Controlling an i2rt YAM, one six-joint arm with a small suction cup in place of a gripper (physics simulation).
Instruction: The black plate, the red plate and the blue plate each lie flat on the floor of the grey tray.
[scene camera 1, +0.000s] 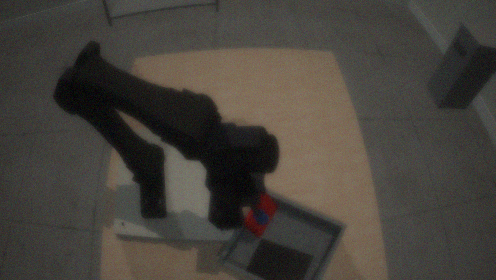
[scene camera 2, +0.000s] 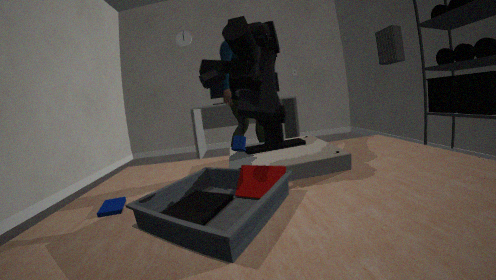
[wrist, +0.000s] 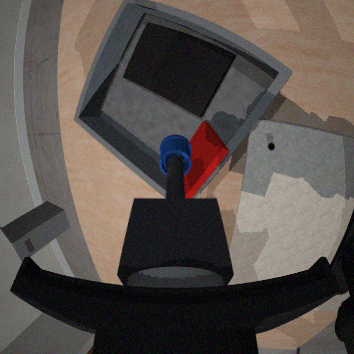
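Pixels of known places: hand at its tool point: (scene camera 1: 262, 219) (scene camera 2: 238, 150) (wrist: 174, 148); arm's base at its link origin: (scene camera 1: 152, 182) (scene camera 2: 275, 147).
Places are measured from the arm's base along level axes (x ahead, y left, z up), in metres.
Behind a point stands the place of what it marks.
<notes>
The grey tray (scene camera 1: 295, 227) {y -0.148, x 0.352, z -0.042 m} (scene camera 2: 182, 235) {y -0.254, x 0.418, z -0.022 m} (wrist: 140, 110) {y -0.183, x 0.361, z -0.042 m} stands on the wooden table. The black plate (scene camera 1: 280, 260) {y -0.236, x 0.298, z -0.031 m} (scene camera 2: 197, 207) {y -0.241, x 0.305, z -0.031 m} (wrist: 177, 67) {y -0.239, x 0.289, z -0.031 m} lies flat on its floor. The red plate (scene camera 1: 268, 203) {y -0.082, x 0.289, z -0.006 m} (scene camera 2: 260, 187) {y -0.111, x 0.280, z -0.019 m} (wrist: 207, 150) {y -0.130, x 0.244, z 0.004 m} is tilted in the tray, leaning on the wall on the arm-base side, one edge raised. The blue plate (scene camera 2: 111, 206) {y -0.459, x 0.249, z -0.035 m} lies flat on the table outside the tray; it does not show in the wrist view. My gripper, a blue suction cup (scene camera 1: 261, 216) (scene camera 2: 239, 143) (wrist: 175, 150), is open, with nothing on it, above the red plate's end of the tray.
The pale base slab (scene camera 1: 185, 185) {y -0.012, x 0.091, z -0.002 m} (scene camera 2: 320, 162) {y 0.058, x 0.214, z -0.011 m} (wrist: 300, 210) {y -0.058, x 0.118, z -0.004 m} under the arm stands close beside the tray's raised-plate side. A grey box (scene camera 1: 462, 70) (wrist: 37, 225) stands beyond the table. A person (scene camera 2: 226, 75) and a desk (scene camera 2: 199, 132) are behind the arm.
</notes>
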